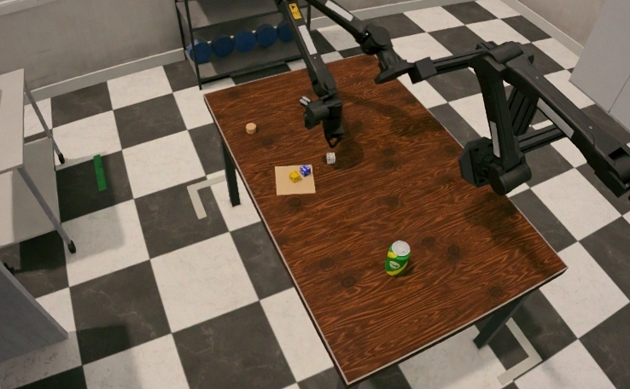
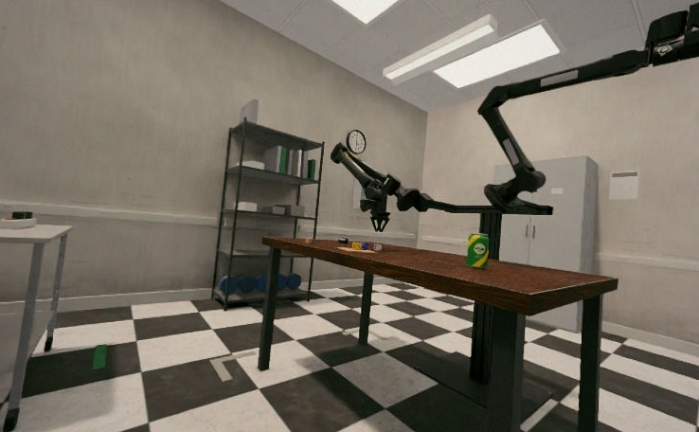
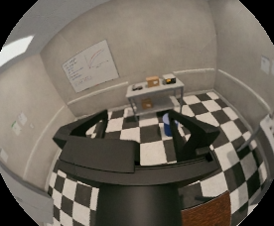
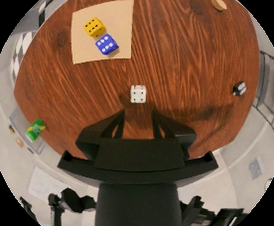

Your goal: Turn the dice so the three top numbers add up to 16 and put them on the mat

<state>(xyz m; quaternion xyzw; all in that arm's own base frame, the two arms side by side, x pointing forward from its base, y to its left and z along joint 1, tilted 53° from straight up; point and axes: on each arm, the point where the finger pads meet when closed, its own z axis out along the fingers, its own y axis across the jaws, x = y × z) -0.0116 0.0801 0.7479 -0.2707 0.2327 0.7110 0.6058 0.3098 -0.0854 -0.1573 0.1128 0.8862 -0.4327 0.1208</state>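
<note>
My right gripper is now 80 mm above the white die. Also, from my right hand: yellow die 170 mm ahead, 80 mm below, 30 mm to the left; tan mat 170 mm ahead, 100 mm below, 30 mm to the left; blue die 120 mm ahead, 80 mm below, 20 mm to the left.
</note>
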